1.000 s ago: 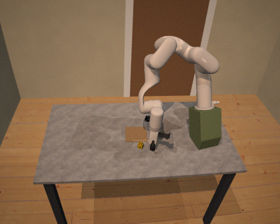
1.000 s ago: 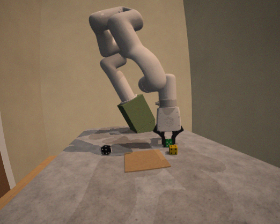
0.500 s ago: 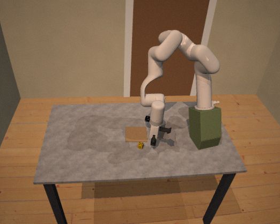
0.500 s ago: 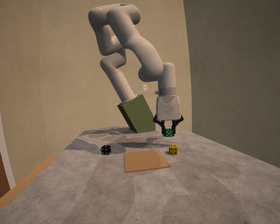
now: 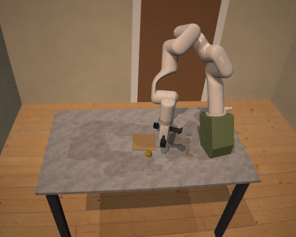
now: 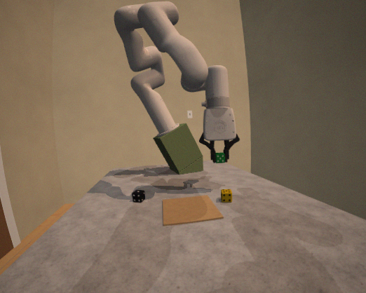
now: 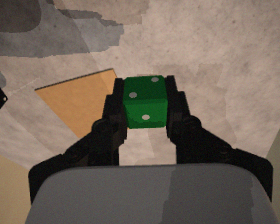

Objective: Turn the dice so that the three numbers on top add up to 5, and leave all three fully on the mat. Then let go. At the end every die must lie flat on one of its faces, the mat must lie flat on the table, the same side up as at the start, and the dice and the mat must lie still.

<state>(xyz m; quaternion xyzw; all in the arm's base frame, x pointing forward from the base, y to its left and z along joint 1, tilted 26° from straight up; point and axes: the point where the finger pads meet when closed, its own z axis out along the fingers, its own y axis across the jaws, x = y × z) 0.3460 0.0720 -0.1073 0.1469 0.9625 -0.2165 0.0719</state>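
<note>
Right now my hand is 9 cm short of the tan mat, 13 cm to the left of it and 12 cm above it. From my hand the other things lie so: green die 1 cm below; yellow die 8 cm ahead, 2 cm to the right, 11 cm below; black die 1 cm behind, 27 cm to the right, 11 cm below.
</note>
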